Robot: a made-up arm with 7 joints.
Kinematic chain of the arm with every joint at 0, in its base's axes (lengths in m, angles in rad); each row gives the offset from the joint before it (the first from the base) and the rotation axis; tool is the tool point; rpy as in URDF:
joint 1: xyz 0 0 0.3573 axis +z
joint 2: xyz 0 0 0 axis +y
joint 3: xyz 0 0 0.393 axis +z
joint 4: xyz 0.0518 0 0 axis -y
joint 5: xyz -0.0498 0 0.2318 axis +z
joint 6: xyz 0 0 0 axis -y
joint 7: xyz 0.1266 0 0 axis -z
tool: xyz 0 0 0 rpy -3.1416 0 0
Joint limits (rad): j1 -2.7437..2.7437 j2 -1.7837..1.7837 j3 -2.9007..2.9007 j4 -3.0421..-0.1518 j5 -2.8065..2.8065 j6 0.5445..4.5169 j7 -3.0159..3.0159
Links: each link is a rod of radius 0.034 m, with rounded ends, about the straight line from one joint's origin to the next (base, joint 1, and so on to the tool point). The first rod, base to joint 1, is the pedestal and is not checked.
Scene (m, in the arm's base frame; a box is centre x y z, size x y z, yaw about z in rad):
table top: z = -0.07
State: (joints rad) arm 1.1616 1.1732 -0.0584 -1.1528 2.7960 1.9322 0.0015
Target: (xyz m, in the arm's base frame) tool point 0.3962 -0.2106 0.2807
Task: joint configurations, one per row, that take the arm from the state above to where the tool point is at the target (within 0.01 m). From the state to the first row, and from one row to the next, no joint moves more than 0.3 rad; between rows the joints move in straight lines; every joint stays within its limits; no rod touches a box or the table.
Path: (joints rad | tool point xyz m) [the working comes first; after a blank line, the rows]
Joints at the target: 0.1777 1.0756 -0.7815 -1.8728 2.7271 2.2320 0.0015
Straight joint move there: clear.

1: 0.9156 1.1488 -0.2392 -1.3328 2.7788 2.0071 0.0015 | 0.4445 0.3970 0.2113
2: 0.6696 1.1244 -0.4200 -1.5128 2.7616 2.0821 0.0015 | 0.5178 0.1783 0.2162
3: 0.4237 1.1000 -0.6007 -1.6928 2.7443 2.1570 0.0015 | 0.4975 -0.0387 0.2411
4: 0.1777 1.0756 -0.7815 -1.8728 2.7271 2.2320 0.0015 | 0.3962 -0.2106 0.2807

